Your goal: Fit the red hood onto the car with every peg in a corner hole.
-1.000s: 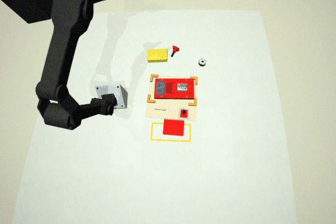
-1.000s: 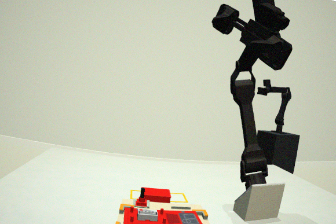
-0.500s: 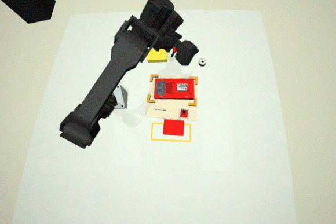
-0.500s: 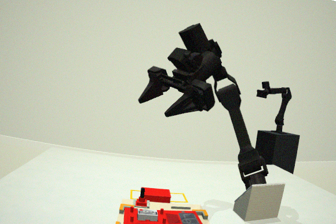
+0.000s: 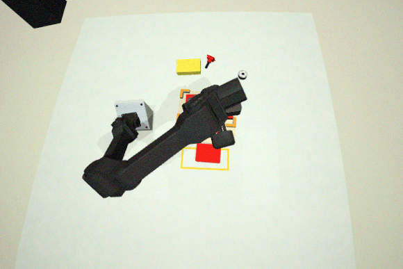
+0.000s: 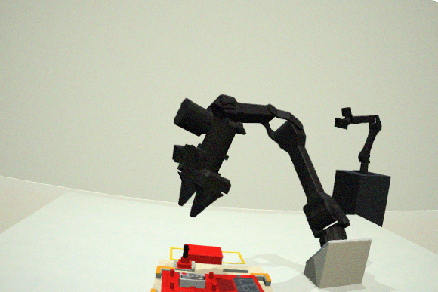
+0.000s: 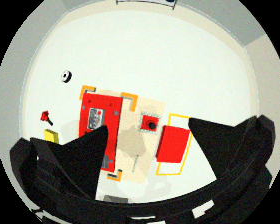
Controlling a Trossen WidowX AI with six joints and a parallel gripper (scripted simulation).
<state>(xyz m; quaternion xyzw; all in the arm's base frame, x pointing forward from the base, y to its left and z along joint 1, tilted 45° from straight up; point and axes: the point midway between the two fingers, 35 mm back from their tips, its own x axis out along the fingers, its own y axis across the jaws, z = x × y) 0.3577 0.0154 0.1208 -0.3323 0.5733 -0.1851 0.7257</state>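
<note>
Right now my gripper tip is 7 cm past the hood, 8 cm to the left of it and 13 cm above it. The rest, counted from my gripper tip: grey engine block (11 cm to the left, 13 cm below); then cream jig (5 cm behind, 9 cm to the left, 14 cm below); then white wheel (12 cm ahead, 25 cm to the left, 14 cm below).
</note>
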